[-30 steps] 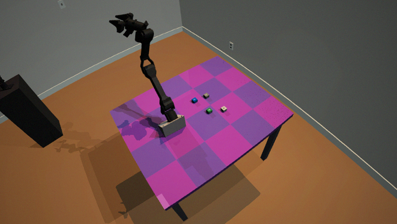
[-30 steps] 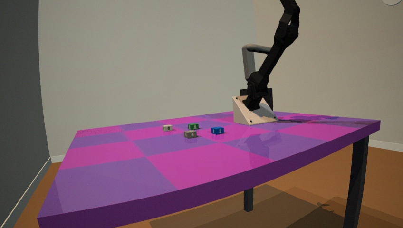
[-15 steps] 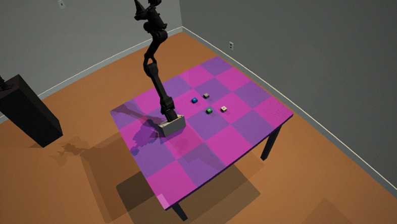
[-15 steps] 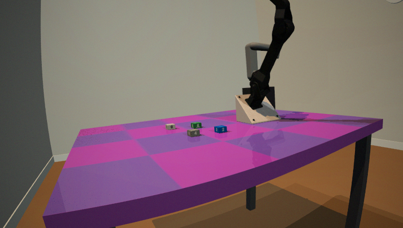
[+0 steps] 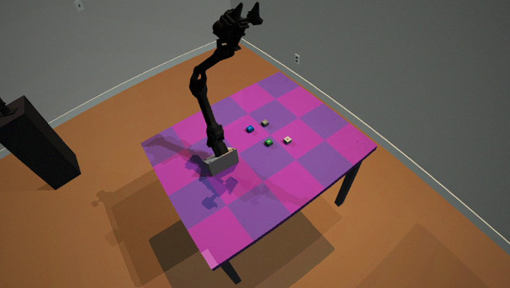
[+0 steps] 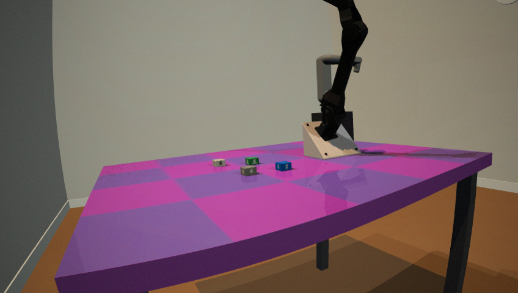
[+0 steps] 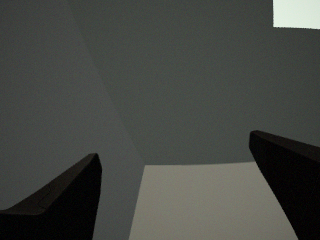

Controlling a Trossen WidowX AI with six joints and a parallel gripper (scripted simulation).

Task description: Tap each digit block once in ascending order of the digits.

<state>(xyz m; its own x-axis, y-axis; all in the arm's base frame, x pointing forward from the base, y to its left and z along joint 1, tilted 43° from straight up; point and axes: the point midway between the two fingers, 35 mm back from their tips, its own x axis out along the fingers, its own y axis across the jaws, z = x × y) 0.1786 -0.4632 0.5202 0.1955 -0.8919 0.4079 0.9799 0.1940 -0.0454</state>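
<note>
The beige block marked 0 is 770 mm below my gripper tip, 120 mm to the right of it and 100 mm ahead of it. The rest, counted from my gripper tip: grey-tan block: 770 mm below, 90 mm ahead, 70 mm to the left; blue block marked 2: 770 mm below, 90 mm to the left, 10 mm behind; green block: 770 mm below, 60 mm to the right, 10 mm ahead.
</note>
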